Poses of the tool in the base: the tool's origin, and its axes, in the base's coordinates. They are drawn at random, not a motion.
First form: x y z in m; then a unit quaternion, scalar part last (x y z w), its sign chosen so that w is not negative.
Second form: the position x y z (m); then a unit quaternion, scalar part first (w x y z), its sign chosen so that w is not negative. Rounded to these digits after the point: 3 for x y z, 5 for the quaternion.
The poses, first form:
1: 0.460 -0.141 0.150 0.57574 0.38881 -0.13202 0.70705
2: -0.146 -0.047 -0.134 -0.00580 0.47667 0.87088 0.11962
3: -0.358 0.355 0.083 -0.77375 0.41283 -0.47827 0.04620
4: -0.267 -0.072 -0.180 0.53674 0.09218 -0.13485 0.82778
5: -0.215 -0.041 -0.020 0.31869 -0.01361 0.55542 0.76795
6: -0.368 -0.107 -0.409 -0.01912 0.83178 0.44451 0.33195
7: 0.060 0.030 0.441 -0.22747 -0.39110 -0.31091 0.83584
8: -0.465 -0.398 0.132 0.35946 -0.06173 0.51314 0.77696
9: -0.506 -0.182 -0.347 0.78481 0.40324 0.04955 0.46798
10: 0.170 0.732 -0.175 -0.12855 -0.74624 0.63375 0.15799
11: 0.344 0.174 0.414 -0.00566 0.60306 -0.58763 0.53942
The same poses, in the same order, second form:
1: 0.460 -0.141 0.150 0.70705 0.57574 0.38881 -0.13202
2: -0.146 -0.047 -0.134 0.11962 -0.00580 0.47667 0.87088
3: -0.358 0.355 0.083 0.04620 -0.77375 0.41283 -0.47827
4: -0.267 -0.072 -0.180 0.82778 0.53674 0.09218 -0.13485
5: -0.215 -0.041 -0.020 0.76795 0.31869 -0.01361 0.55542
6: -0.368 -0.107 -0.409 0.33195 -0.01912 0.83178 0.44451
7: 0.060 0.030 0.441 0.83584 -0.22747 -0.39110 -0.31091
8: -0.465 -0.398 0.132 0.77696 0.35946 -0.06173 0.51314
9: -0.506 -0.182 -0.347 0.46798 0.78481 0.40324 0.04955
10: 0.170 0.732 -0.175 0.15799 -0.12855 -0.74624 0.63375
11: 0.344 0.174 0.414 0.53942 -0.00566 0.60306 -0.58763
